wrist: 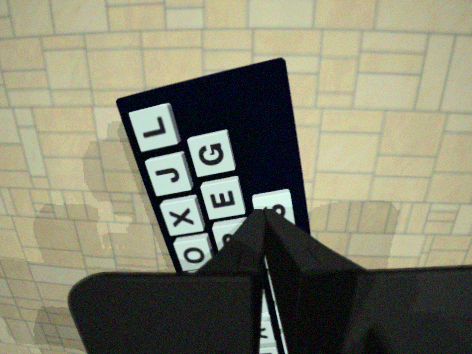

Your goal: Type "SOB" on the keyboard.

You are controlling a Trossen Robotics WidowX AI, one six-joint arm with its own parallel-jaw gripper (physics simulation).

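Places are measured from the arm's base along level axes (x ahead, y left, z up), in centimetres.
Pixels of known places: gripper, fingertip midpoint: (262, 218).
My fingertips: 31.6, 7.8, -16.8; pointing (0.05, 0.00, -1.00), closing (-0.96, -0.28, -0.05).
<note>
Behind a point stands the place of what it marks, as x, y, z.
The dark keyboard (250, 110) {33.3, 3.5, -17.3} lies at a tilt across the middle of the wrist view, with white keys whose letters are turned sideways. The S key (274, 199) {31.3, 6.8, -16.9} is partly hidden by the tips of my gripper (262, 218) {31.5, 7.8, -16.8}, which is shut and empty. The tips overlap the lower part of the S key in the view; whether they touch it I cannot tell. The O key (193, 252) {34.2, 10.5, -16.8} shows to the left of the fingers. The B key cannot be made out; the lower part of the keyboard is hidden behind the gripper.
Keys L (154, 127) {36.9, 5.1, -16.8}, J (168, 174) {36.0, 6.9, -16.8} and X (181, 216) {35.1, 8.7, -16.8} run down the keyboard's left side, with G (211, 153) {34.4, 5.5, -16.8} and E (223, 198) {33.5, 7.3, -16.8} beside them. A partly covered key (226, 234) {32.9, 9.0, -16.8} lies below E. The keyboard rests on a tile-patterned surface (375, 150) {27.2, 3.7, -18.5} with shadows at both sides.
</note>
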